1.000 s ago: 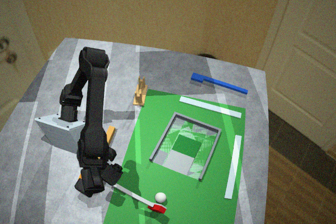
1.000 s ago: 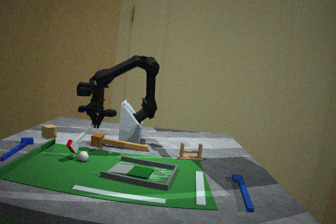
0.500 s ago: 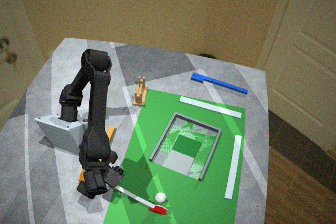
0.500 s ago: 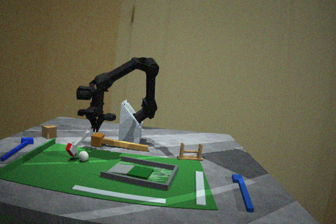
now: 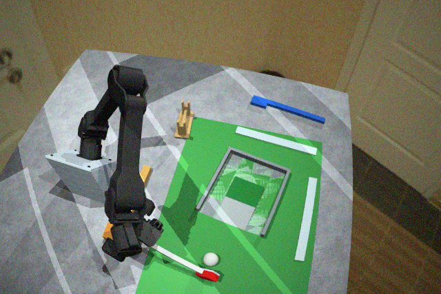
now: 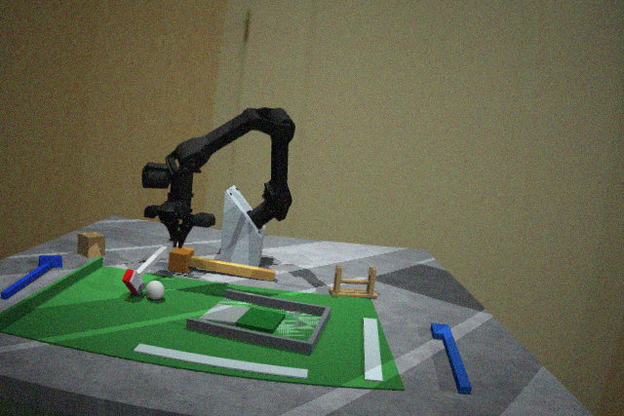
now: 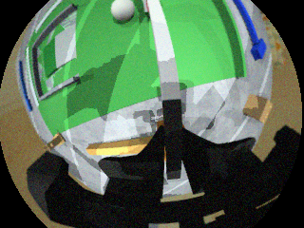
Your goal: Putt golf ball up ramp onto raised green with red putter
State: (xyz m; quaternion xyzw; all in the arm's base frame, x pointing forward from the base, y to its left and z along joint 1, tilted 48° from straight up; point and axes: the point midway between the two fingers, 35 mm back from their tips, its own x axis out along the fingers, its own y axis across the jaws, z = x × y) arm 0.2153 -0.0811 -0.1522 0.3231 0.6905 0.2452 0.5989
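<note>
Now: gripper tip 11 cm short of the red putter and 1 cm to the left of it. From my gripper tip the other things lie so: wooden cube: 29 cm to the right, 6 cm behind, 4 cm below; wooden stand: 47 cm to the left, 4 cm below, 2 cm behind; white golf ball: 21 cm ahead, 5 cm below, 2 cm to the left.
</note>
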